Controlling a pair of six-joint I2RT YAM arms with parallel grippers.
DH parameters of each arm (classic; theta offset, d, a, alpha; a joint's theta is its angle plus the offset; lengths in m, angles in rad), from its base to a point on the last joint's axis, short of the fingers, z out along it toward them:
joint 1: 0 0.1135 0.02 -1.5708
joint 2: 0 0 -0.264 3.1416
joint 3: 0.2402 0 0.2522 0
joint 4: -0.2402 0 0.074 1.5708
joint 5: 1.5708 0 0 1.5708
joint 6: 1.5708 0.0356 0 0
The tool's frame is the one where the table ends.
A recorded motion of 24 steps. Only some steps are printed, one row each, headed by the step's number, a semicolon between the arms.
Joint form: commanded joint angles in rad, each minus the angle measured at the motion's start. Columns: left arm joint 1, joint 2, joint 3, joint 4, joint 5, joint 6; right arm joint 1, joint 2, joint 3, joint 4, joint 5, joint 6.
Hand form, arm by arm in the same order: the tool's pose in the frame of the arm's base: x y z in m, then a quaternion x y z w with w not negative. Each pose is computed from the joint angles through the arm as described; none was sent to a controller.
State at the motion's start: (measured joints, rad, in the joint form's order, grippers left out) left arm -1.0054 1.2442 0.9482 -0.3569 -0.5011 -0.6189; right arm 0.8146 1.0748 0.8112 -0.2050 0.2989 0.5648
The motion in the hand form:
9: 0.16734 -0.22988 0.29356 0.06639 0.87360 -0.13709 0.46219; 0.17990 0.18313 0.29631 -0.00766 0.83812 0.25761 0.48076
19: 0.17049 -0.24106 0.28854 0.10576 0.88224 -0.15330 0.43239; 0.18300 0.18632 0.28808 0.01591 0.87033 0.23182 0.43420
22: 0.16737 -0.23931 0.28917 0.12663 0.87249 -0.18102 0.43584; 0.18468 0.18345 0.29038 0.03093 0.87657 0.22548 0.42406
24: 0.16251 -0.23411 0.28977 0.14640 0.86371 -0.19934 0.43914; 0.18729 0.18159 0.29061 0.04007 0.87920 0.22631 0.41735
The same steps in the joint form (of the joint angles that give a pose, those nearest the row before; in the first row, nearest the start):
9: 0.0006 0.0566 0.0749 -0.0342 -0.0282 0.0268; 0.0214 0.0526 0.0371 0.0456 0.0064 0.0580
19: -0.0009 0.1027 0.1012 -0.0391 0.0637 0.0590; 0.0214 0.1002 0.0815 -0.0846 0.0110 0.1377
22: -0.0009 0.0751 0.0674 0.0191 0.1159 0.0957; 0.0092 0.1033 0.1029 -0.1322 0.0110 0.1653
24: -0.0009 0.0368 0.0307 0.0545 0.1557 0.1309; -0.0046 0.1079 0.1107 -0.1462 -0.0012 0.1807

